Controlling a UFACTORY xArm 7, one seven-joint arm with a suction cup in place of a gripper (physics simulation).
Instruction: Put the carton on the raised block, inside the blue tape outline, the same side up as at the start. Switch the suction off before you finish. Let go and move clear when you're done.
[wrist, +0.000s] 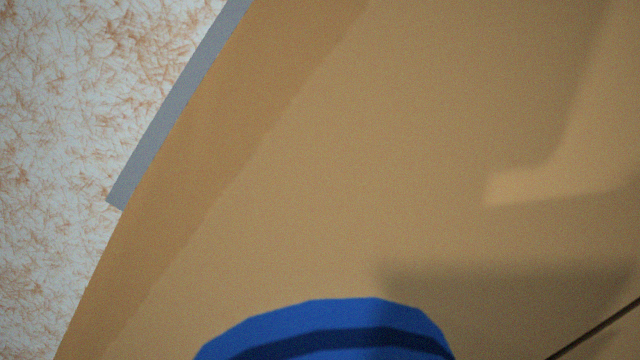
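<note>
The tan carton (320, 185) fills most of the wrist view, with a strip of its darker side along the left. A dark seam crosses it at the lower right. The grey edge of the raised block (165, 125) shows beyond the carton's upper left side; I cannot tell whether the carton's underside touches the block. The blue tape outline does not show. My blue suction cup (325, 317) is at the bottom centre, looks slightly skewed, and appears to be sealed on the carton. Its contact lip is hidden below the frame.
A white surface with rust-coloured flecks (55, 150) runs along the left, beyond the block and the carton. Soft shadows fall across the carton's top at the right and lower right.
</note>
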